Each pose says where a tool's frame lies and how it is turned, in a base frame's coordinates. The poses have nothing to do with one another.
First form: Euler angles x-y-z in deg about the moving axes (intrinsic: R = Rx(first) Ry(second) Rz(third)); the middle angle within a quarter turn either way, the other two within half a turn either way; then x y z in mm.
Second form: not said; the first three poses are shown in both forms.
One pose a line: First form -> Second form
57.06, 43.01, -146.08, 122, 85, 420 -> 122, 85, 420, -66.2, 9.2, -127.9
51.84, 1.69, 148.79, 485, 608, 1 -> 485, 608, 1, -47.0, -25.0, 160.6
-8.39, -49.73, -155.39, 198, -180, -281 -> 198, -180, -281, 35.0, 38.7, -138.9
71.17, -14.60, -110.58, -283, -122, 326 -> -283, -122, 326, -39.4, 66.2, -147.3
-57.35, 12.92, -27.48, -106, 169, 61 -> -106, 169, 61, -56.8, -16.4, -25.7
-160.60, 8.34, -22.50, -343, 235, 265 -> -343, 235, 265, -164.7, -14.7, 19.1
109.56, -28.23, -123.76, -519, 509, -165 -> -519, 509, -165, -114.2, 44.1, 132.9
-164.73, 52.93, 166.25, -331, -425, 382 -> -331, -425, 382, 172.9, 54.1, -177.5
